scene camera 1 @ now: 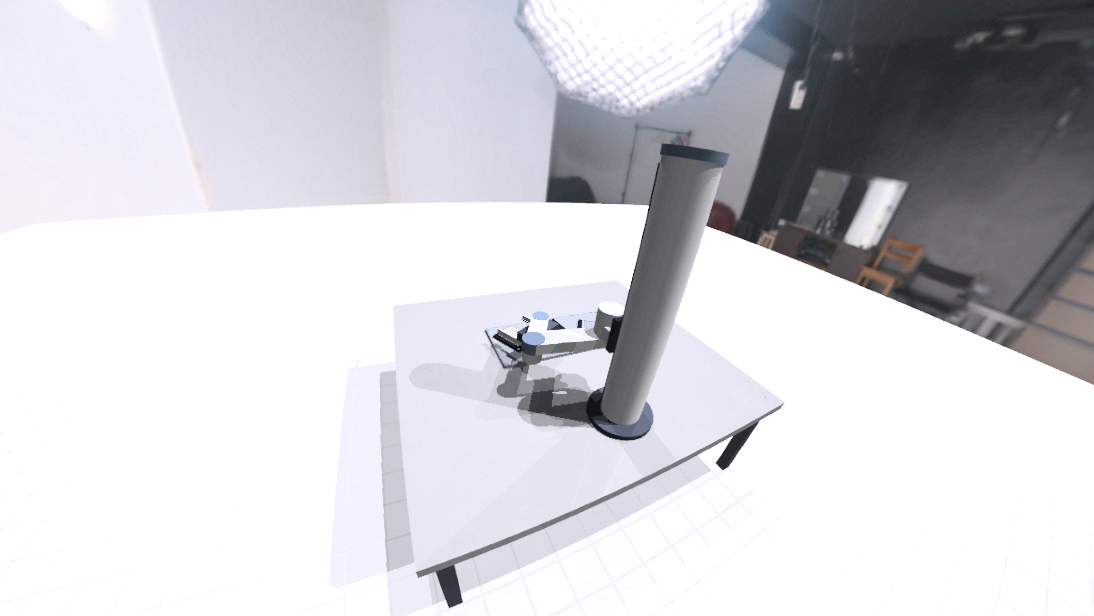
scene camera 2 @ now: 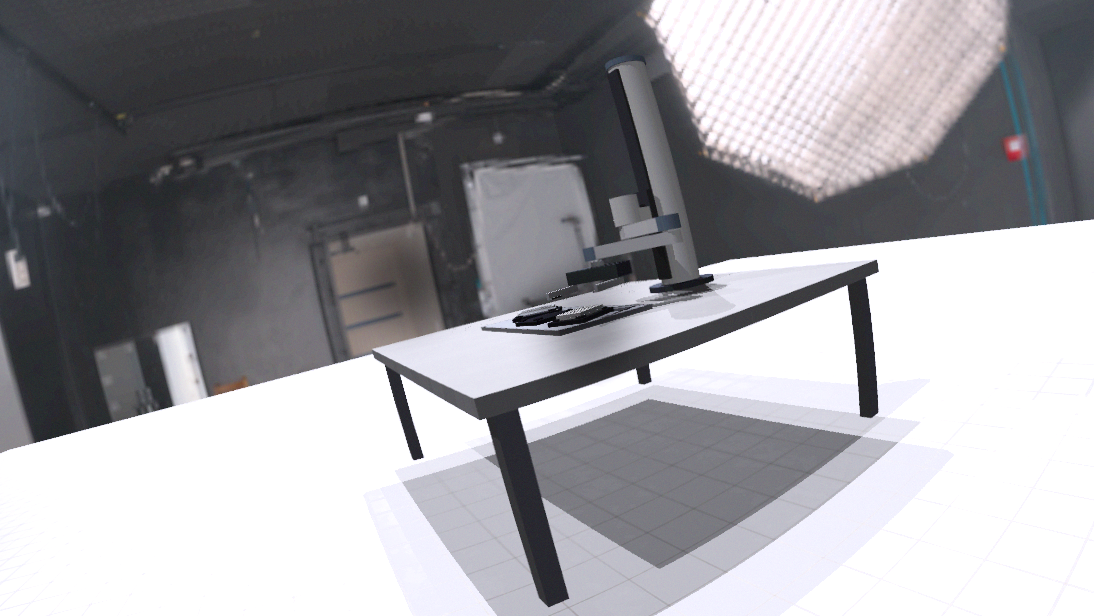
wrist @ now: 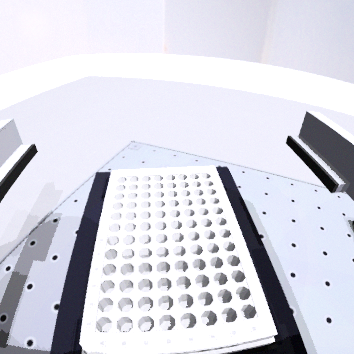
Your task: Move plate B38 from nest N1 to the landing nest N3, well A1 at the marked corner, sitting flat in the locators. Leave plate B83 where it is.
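White 96-well plate B38 lies in the dark nest N1 in the wrist view, its near end cut off at the bottom; its label and the nest's A1 mark do not show. The gripper is open and empty, above the nest, one finger toward each side of the wrist view. In scene camera 2, a light plate sits in a dark nest, with another dark nest beside it. Scene camera 1 shows a light plate near the arm's end. Labels there are too small to read, so B83 and N3 cannot be told.
The perforated deck board lies under the nests on the grey table. The arm's column stands at one side. A dark part shows at the wrist view's right edge.
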